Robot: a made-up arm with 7 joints. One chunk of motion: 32 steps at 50 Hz.
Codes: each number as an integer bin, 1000 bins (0 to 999) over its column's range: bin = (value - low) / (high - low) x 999, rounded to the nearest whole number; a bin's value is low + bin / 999 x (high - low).
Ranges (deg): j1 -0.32..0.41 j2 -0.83..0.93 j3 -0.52..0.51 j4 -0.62..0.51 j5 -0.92..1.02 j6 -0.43..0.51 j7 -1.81..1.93
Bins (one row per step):
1: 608 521 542 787 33 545 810
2: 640 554 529 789 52 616 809
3: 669 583 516 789 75 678 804
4: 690 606 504 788 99 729 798
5: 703 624 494 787 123 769 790
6: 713 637 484 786 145 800 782
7: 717 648 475 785 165 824 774
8: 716 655 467 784 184 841 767
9: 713 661 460 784 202 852 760
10: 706 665 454 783 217 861 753
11: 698 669 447 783 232 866 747
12: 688 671 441 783 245 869 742
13: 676 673 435 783 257 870 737
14: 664 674 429 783 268 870 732
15: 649 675 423 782 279 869 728
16: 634 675 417 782 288 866 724
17: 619 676 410 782 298 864 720
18: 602 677 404 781 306 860 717
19: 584 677 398 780 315 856 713
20: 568 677 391 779 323 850 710
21: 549 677 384 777 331 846 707
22: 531 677 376 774 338 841 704
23: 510 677 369 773 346 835 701
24: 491 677 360 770 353 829 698
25: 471 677 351 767 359 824 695
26: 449 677 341 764 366 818 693
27: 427 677 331 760 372 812 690
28: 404 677 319 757 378 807 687
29: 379 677 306 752 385 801 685
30: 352 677 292 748 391 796 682
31: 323 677 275 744 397 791 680
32: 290 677 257 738 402 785 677
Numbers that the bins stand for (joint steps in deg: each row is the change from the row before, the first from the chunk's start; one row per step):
1: 0.124 0.088 0.039 0.270 -0.856 0.083 1.222
2: 0.148 0.146 0.025 0.272 -0.819 0.150 1.219
3: 0.169 0.197 0.012 0.272 -0.774 0.208 1.200
4: 0.184 0.238 0.000 0.271 -0.728 0.256 1.178
5: 0.194 0.269 -0.011 0.270 -0.681 0.294 1.148
6: 0.201 0.292 -0.021 0.269 -0.638 0.323 1.118
7: 0.204 0.312 -0.030 0.268 -0.600 0.345 1.088
8: 0.203 0.324 -0.039 0.267 -0.563 0.361 1.061
9: 0.201 0.335 -0.046 0.267 -0.528 0.372 1.035
10: 0.196 0.342 -0.052 0.266 -0.499 0.380 1.009
11: 0.190 0.349 -0.059 0.266 -0.469 0.385 0.987
12: 0.183 0.352 -0.065 0.266 -0.444 0.388 0.968
13: 0.174 0.356 -0.072 0.266 -0.421 0.389 0.949
14: 0.165 0.357 -0.078 0.266 -0.400 0.389 0.930
15: 0.154 0.359 -0.084 0.265 -0.378 0.388 0.915
16: 0.143 0.359 -0.090 0.265 -0.361 0.385 0.900
17: 0.132 0.361 -0.097 0.265 -0.341 0.383 0.885
18: 0.120 0.363 -0.103 0.263 -0.326 0.379 0.874
19: 0.107 0.363 -0.110 0.262 -0.308 0.375 0.859
20: 0.095 0.363 -0.117 0.261 -0.293 0.370 0.848
21: 0.081 0.363 -0.124 0.259 -0.277 0.366 0.837
22: 0.068 0.363 -0.132 0.255 -0.264 0.361 0.826
23: 0.053 0.363 -0.140 0.254 -0.248 0.356 0.814
24: 0.039 0.363 -0.149 0.251 -0.234 0.350 0.803
25: 0.024 0.363 -0.158 0.248 -0.223 0.345 0.792
26: 0.008 0.363 -0.168 0.244 -0.209 0.340 0.784
27: -0.008 0.363 -0.179 0.240 -0.198 0.334 0.773
28: -0.025 0.363 -0.191 0.236 -0.186 0.329 0.762
29: -0.043 0.363 -0.205 0.231 -0.172 0.324 0.754
30: -0.063 0.363 -0.219 0.226 -0.161 0.319 0.743
31: -0.084 0.363 -0.236 0.222 -0.149 0.314 0.736
32: -0.108 0.363 -0.255 0.215 -0.139 0.309 0.725

